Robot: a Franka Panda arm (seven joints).
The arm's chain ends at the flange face. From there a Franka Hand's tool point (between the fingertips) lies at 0.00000 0.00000 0.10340 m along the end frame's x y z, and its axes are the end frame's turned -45 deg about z.
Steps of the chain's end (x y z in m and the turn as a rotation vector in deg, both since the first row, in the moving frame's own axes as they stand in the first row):
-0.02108, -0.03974, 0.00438, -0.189, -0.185, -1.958
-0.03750, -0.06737, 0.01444, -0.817, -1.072, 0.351
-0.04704, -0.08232, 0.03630, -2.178, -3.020, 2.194
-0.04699, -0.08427, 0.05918, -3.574, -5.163, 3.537
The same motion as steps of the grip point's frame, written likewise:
0.01272, -0.04299, 0.00438, -0.003, -0.264, -1.958
0.01871, -0.07449, 0.01441, 0.180, -1.336, 0.351
0.01834, -0.09267, 0.03608, 0.595, -3.676, 2.194
0.01530, -0.09518, 0.05856, 1.124, -6.178, 3.537

